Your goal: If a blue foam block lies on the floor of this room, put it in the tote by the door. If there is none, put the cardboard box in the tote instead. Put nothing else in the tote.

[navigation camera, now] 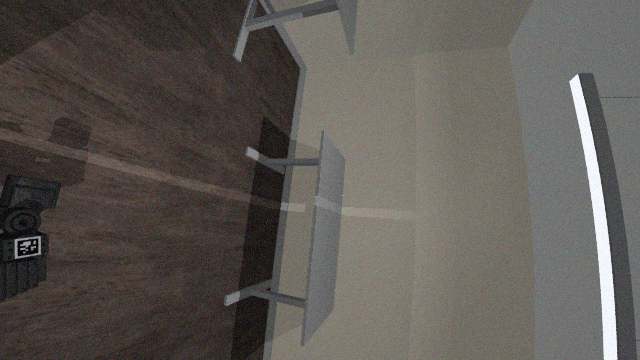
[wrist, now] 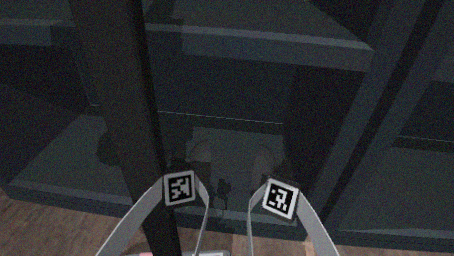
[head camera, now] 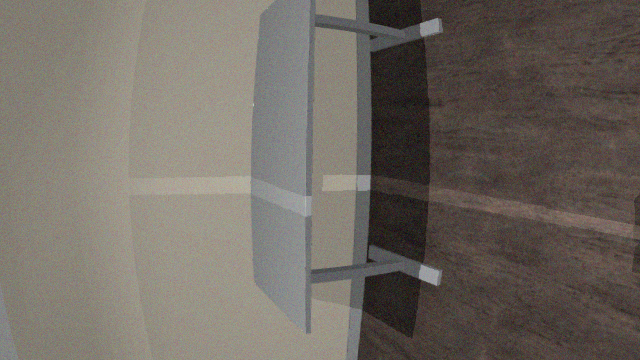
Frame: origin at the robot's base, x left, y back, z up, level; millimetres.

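Seen in the pictures: gripper, fingertip midpoint: (wrist: 232,159).
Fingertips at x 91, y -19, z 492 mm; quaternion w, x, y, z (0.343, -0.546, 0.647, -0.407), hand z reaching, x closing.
Observation:
A point is followed by its place in that frame.
My gripper (wrist: 232,159) {y -19, x 91, z 491 mm} is open in the wrist view, its two fingertips apart with no object visible between them. It is in front of a dark shelf unit (wrist: 280,50) {y -105, x 273, z 520 mm}. The blue foam block, the cardboard box, the tote and the door do not show in the head, navigation or wrist view.
A grey table (head camera: 282,150) {y 283, x -1724, z 720 mm} (navigation camera: 327,240) {y 395, x -1785, z 720 mm} stands along the beige wall. Part of another table (navigation camera: 320,7) {y -1381, x -1433, z 711 mm} shows at the top of the navigation view. Part of my dark wrist (navigation camera: 22,220) {y 21, x -149, z 674 mm} shows at that view's left edge. A dark upright post (wrist: 117,75) crosses the wrist view's left part.

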